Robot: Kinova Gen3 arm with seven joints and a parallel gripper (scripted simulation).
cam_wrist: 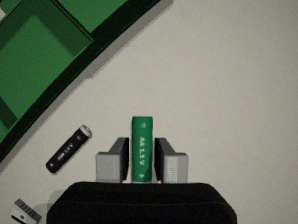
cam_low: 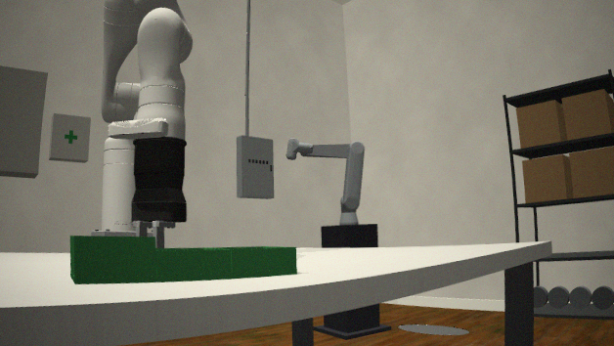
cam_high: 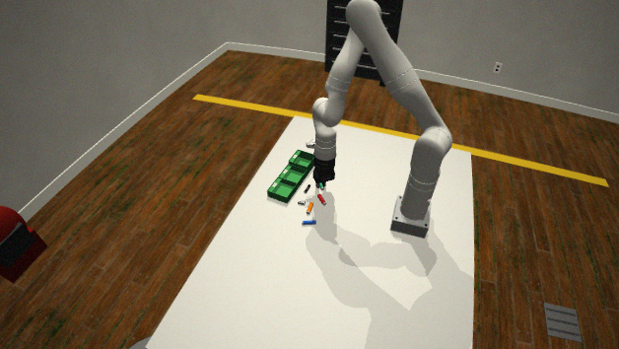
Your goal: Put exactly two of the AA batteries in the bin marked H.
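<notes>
The black battery is 40 mm to the left of my hand, 40 mm ahead of it and 10 mm below it. The rest, counted from my hand: green battery 10 mm below; then red battery 70 mm to the left, 40 mm behind, 10 mm below; then pale piece 110 mm to the left, 20 mm ahead, 10 mm below.
</notes>
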